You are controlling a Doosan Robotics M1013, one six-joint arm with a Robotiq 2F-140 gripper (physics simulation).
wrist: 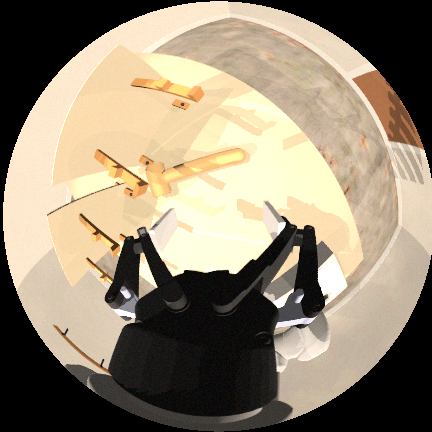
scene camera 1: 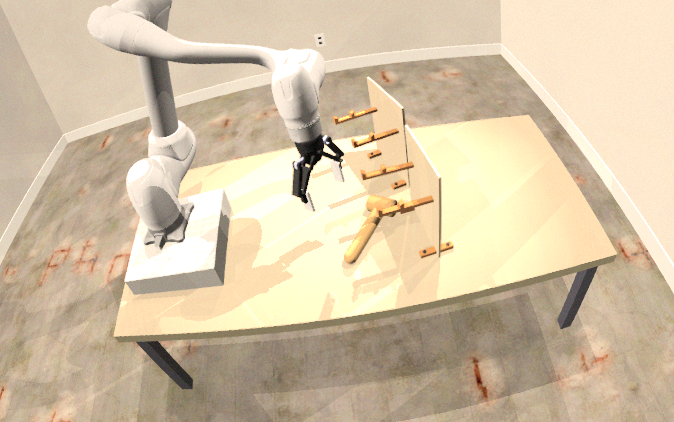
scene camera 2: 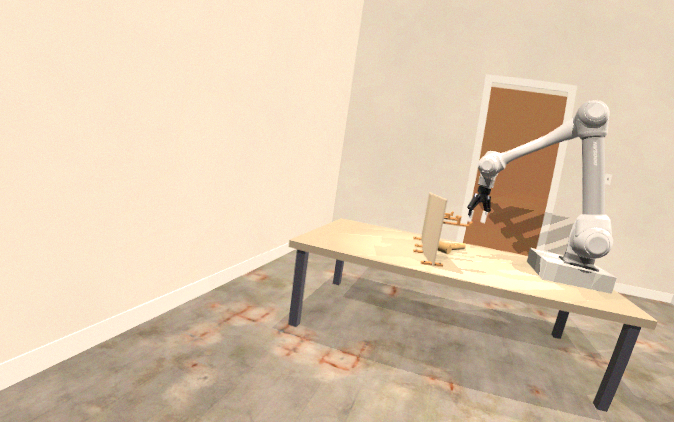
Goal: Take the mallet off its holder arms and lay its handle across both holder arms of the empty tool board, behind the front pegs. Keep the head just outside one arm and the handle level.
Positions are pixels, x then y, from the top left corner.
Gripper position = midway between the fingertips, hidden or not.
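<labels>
A wooden mallet (scene camera 1: 361, 239) is resting on the table. As for my gripper (scene camera 1: 325, 194), it is open and holds nothing.
</labels>
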